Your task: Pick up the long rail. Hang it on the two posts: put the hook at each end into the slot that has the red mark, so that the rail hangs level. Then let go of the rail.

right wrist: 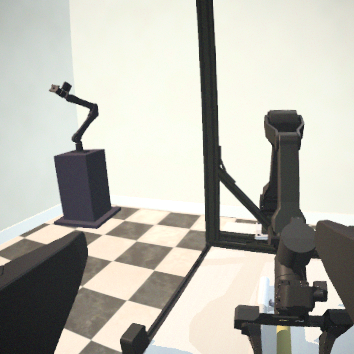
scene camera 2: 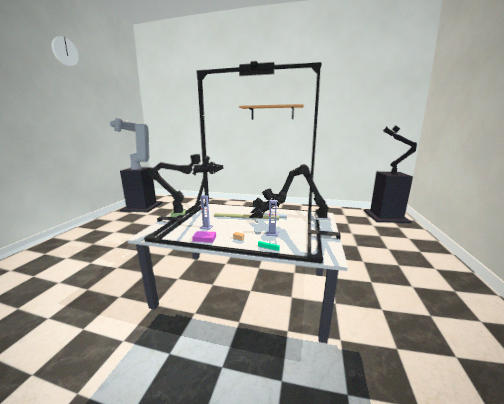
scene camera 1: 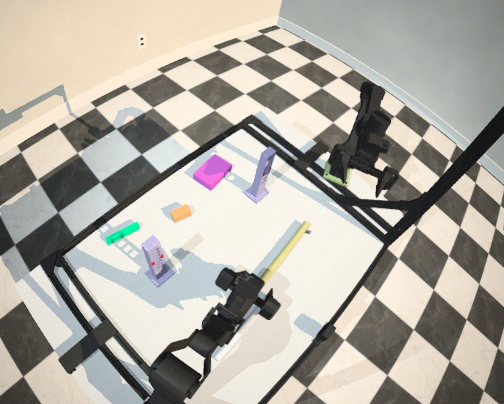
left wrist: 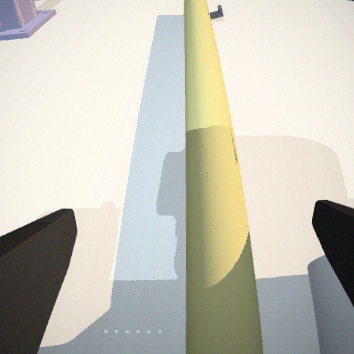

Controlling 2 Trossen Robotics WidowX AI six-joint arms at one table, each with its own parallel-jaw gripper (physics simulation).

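Frame: origin at the left arm's base, x up, y right, z ahead, level; centimetres.
Seen in the pictures: left gripper, fingertip midpoint: (scene camera 2: 250, 215) (left wrist: 197, 217); right gripper, fingertip midpoint: (right wrist: 201, 238) (scene camera 2: 223, 166) (scene camera 1: 360, 189); left arm's base at its link origin: (scene camera 2: 322, 216); right arm's base at its link origin: (scene camera 2: 178, 211).
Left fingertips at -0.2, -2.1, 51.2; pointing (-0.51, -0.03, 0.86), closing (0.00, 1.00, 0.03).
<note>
Offsets run from my left fingertips to a thing's top centre, as dx, dy, dz. "spot": to the spot under its first point.
The long yellow rail {+0.0, +1.6, +3.0} (scene camera 1: 287, 250) (scene camera 2: 227, 215) (left wrist: 207, 100) (right wrist: 283, 341) lies on the table, one small dark hook {spot: -1.6, +3.4, +25.0} (scene camera 1: 308, 231) (left wrist: 217, 12) showing at its far end; the other end is hidden. Two lilac posts with red marks stand apart: one post {+18.9, -24.2, -16.6} (scene camera 1: 155, 260) (scene camera 2: 272, 220) (left wrist: 17, 15) and another post {+18.9, -19.0, +26.6} (scene camera 1: 262, 175) (scene camera 2: 205, 212). My left gripper (scene camera 1: 252, 289) (scene camera 2: 256, 213) (left wrist: 197, 217) (right wrist: 291, 344) is open above the rail, its fingers on either side of it in the left wrist view. My right gripper (scene camera 1: 361, 180) (scene camera 2: 220, 167) (right wrist: 201, 238) is open and empty, high at the table's side, away from the rail.
A pale grey rod {+0.0, +5.0, -13.9} (scene camera 1: 232, 345) (left wrist: 335, 295) lies beside the rail. A magenta block {+0.4, -35.4, +22.6} (scene camera 1: 212, 171) (scene camera 2: 204, 236), an orange block {+0.4, -32.5, +2.7} (scene camera 1: 180, 213) (scene camera 2: 238, 236) and a green bar {-0.1, -41.9, -15.2} (scene camera 1: 122, 233) (scene camera 2: 269, 245) lie near the posts. A black upright frame (scene camera 2: 201, 115) (right wrist: 209, 125) stands at the table.
</note>
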